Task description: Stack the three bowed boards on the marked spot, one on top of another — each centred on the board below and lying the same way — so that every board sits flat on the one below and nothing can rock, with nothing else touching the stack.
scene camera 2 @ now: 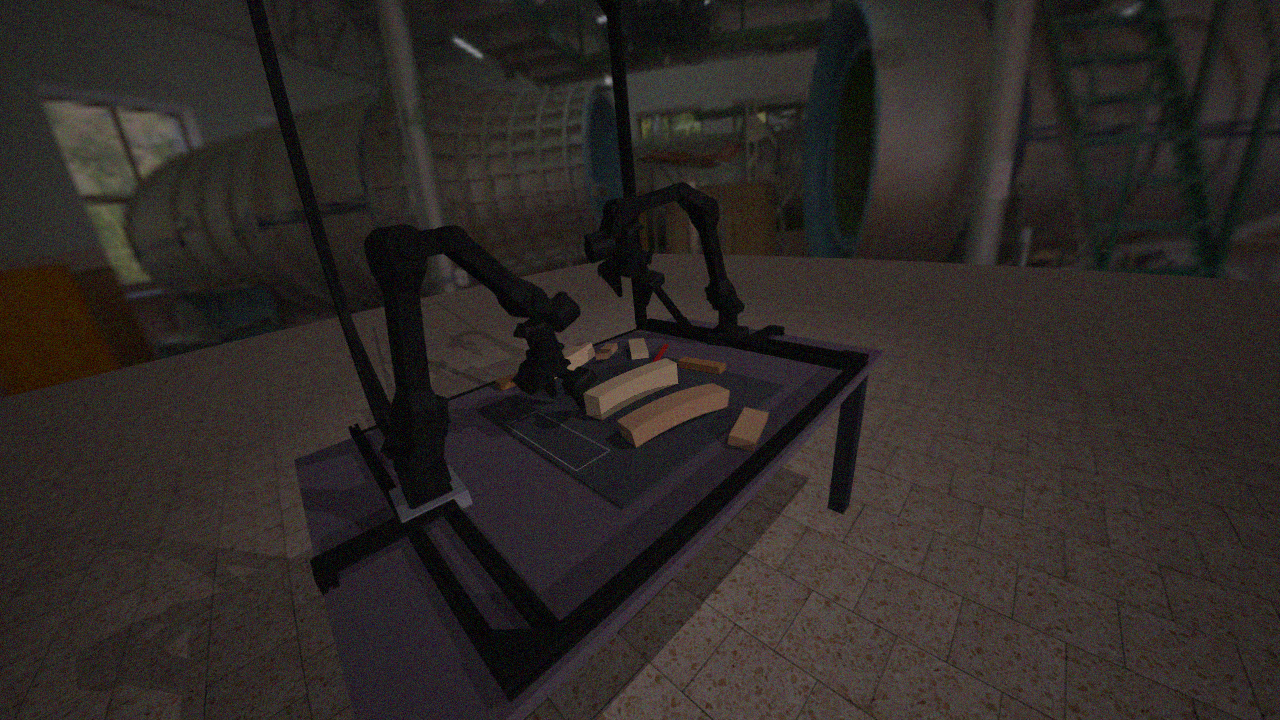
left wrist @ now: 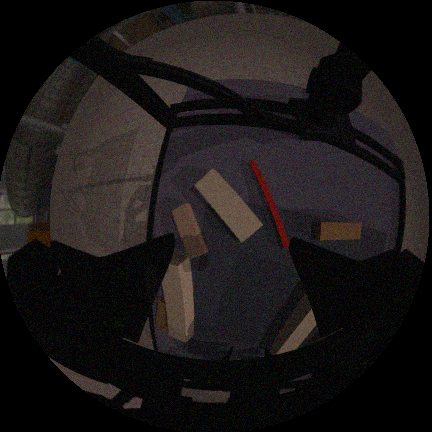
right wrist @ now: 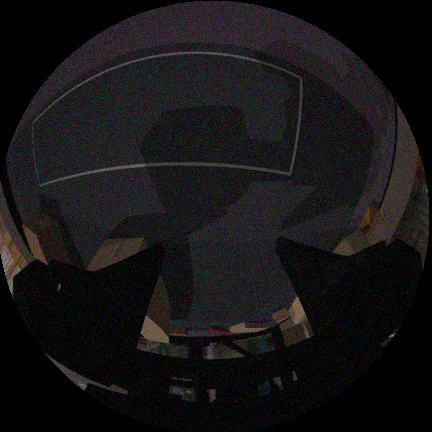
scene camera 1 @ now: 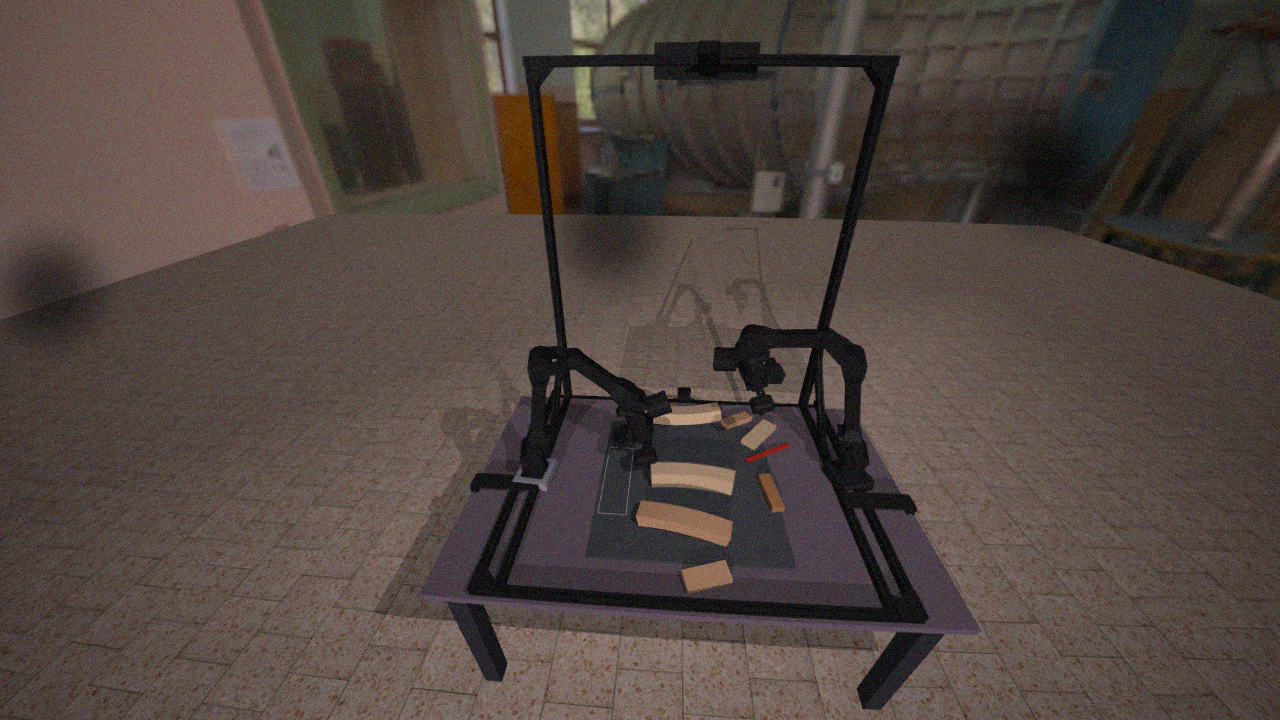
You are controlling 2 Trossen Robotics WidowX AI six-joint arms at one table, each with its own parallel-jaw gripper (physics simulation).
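Pixels of known places: left gripper, fingertip midpoint: [scene camera 2: 633, 301] [left wrist: 234, 242]; right gripper, fingertip midpoint: [scene camera 2: 568, 402] [left wrist: 248, 347] [right wrist: 220, 247]; left arm's base, origin of the base link: [scene camera 2: 728, 329] [left wrist: 316, 114] [right wrist: 194, 345] [scene camera 1: 849, 471]; right arm's base, origin of the base link: [scene camera 2: 427, 490] [scene camera 1: 535, 469].
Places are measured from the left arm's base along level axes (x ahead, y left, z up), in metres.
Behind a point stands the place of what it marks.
Three bowed boards lie apart on the dark mat: a tan one [scene camera 1: 683, 522] {x 0.522, y 0.083, z 0.020 m} [scene camera 2: 674, 414] {x 0.548, y 0.076, z 0.005 m} at the front, a pale one [scene camera 1: 692, 478] {x 0.456, y -0.054, z 0.012 m} [scene camera 2: 631, 387] {x 0.475, y -0.061, z 0.007 m} [left wrist: 296, 334] {x 0.453, y -0.086, z 0.025 m} in the middle, and another pale one [scene camera 1: 698, 414] {x 0.352, y -0.321, z 0.010 m} [scene camera 2: 580, 356] {x 0.329, y -0.318, z -0.002 m} [left wrist: 178, 300] {x 0.365, y -0.336, z 0.009 m} at the back. The marked spot's thin white outline [scene camera 1: 613, 514] {x 0.685, y -0.011, z -0.030 m} [scene camera 2: 593, 460] {x 0.689, y -0.014, z -0.030 m} [right wrist: 175, 164] {x 0.607, y -0.171, z -0.029 m} has no board in it. My right gripper [scene camera 1: 637, 450] {x 0.545, y -0.187, z -0.019 m} [scene camera 2: 559, 389] {x 0.545, y -0.187, z -0.019 m} [right wrist: 220, 247] {x 0.545, y -0.187, z -0.019 m} is open and empty, low between the outline and the boards. My left gripper [scene camera 1: 760, 402] {x 0.215, y -0.198, z 0.132 m} [left wrist: 234, 242] {x 0.215, y -0.198, z 0.132 m} is open and empty, raised above the back right blocks.
A pale block [scene camera 1: 758, 434] {x 0.182, y -0.212, z -0.013 m} [left wrist: 228, 206] {x 0.180, y -0.220, z -0.013 m}, a small brown block [scene camera 1: 736, 420] {x 0.225, y -0.292, z -0.013 m} [left wrist: 187, 225] {x 0.208, y -0.303, z -0.015 m} and a red stick [scene camera 1: 768, 452] {x 0.180, y -0.140, z -0.025 m} [left wrist: 270, 205] {x 0.185, y -0.144, z -0.024 m} lie at the back right. An orange-brown block [scene camera 1: 770, 492] {x 0.252, y 0.017, z -0.011 m} [left wrist: 341, 231] {x 0.247, y 0.005, z -0.011 m} lies right of the boards, a tan block [scene camera 1: 707, 576] {x 0.500, y 0.208, z -0.014 m} [scene camera 2: 748, 427] {x 0.514, y 0.206, z -0.014 m} at the front.
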